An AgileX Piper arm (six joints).
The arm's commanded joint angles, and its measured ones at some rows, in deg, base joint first. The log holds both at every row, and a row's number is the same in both.
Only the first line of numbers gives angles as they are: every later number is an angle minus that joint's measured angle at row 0.
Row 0, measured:
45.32, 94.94, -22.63, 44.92, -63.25, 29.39
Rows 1 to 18, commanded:
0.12, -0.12, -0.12, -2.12, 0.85, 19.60
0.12, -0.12, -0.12, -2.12, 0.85, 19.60
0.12, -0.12, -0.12, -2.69, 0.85, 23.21
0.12, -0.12, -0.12, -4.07, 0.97, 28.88
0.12, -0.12, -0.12, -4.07, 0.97, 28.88
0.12, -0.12, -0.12, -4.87, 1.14, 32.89
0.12, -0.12, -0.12, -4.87, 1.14, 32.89
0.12, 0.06, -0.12, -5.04, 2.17, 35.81
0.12, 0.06, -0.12, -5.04, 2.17, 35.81
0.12, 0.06, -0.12, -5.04, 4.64, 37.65
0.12, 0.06, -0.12, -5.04, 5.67, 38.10
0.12, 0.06, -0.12, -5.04, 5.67, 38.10
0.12, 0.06, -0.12, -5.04, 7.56, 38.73
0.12, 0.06, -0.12, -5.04, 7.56, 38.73
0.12, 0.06, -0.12, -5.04, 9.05, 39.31
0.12, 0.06, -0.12, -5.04, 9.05, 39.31
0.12, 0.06, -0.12, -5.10, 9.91, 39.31
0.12, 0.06, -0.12, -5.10, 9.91, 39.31
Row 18, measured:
0.00, 0.00, 0.00, -4.53, 8.42, 38.51
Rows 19 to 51, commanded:
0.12, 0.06, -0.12, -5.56, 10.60, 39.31
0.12, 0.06, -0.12, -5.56, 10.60, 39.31
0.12, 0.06, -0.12, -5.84, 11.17, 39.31
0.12, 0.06, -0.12, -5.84, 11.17, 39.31
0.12, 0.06, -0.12, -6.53, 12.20, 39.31
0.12, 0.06, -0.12, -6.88, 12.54, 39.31
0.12, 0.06, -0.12, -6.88, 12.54, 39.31
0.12, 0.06, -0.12, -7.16, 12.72, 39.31
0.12, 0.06, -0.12, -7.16, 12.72, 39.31
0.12, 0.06, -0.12, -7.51, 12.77, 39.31
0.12, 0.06, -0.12, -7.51, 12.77, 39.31
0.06, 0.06, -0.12, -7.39, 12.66, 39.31
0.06, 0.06, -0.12, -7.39, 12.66, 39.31
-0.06, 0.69, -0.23, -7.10, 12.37, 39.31
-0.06, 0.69, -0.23, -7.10, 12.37, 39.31
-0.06, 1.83, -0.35, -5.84, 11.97, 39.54
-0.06, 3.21, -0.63, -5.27, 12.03, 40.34
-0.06, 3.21, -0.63, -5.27, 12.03, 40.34
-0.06, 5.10, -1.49, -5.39, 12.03, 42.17
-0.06, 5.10, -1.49, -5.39, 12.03, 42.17
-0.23, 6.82, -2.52, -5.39, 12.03, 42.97
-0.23, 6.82, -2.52, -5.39, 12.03, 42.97
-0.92, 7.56, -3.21, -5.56, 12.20, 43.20
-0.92, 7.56, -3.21, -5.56, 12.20, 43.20
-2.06, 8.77, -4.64, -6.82, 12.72, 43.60
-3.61, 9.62, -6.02, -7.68, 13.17, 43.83
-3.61, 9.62, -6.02, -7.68, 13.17, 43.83
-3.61, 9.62, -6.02, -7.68, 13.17, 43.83
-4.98, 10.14, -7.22, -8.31, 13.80, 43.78
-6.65, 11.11, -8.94, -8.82, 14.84, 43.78
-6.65, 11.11, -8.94, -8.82, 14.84, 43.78
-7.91, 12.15, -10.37, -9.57, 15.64, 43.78
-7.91, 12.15, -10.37, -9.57, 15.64, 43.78
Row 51, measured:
-6.19, 11.06, -8.37, -8.02, 14.03, 43.78
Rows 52 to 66, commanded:
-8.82, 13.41, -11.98, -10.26, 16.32, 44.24
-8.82, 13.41, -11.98, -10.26, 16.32, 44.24
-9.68, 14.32, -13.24, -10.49, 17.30, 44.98
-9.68, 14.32, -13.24, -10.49, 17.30, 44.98
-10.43, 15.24, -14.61, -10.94, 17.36, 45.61
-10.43, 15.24, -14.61, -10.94, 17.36, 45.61
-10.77, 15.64, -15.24, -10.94, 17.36, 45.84
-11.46, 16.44, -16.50, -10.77, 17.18, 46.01
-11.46, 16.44, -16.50, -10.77, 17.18, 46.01
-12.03, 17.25, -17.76, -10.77, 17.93, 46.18
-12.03, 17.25, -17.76, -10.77, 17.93, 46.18
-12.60, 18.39, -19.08, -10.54, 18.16, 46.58
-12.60, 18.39, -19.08, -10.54, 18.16, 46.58
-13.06, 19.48, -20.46, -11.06, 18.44, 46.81
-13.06, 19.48, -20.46, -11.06, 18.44, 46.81
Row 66, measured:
-12.15, 18.39, -18.62, -10.37, 17.53, 45.95
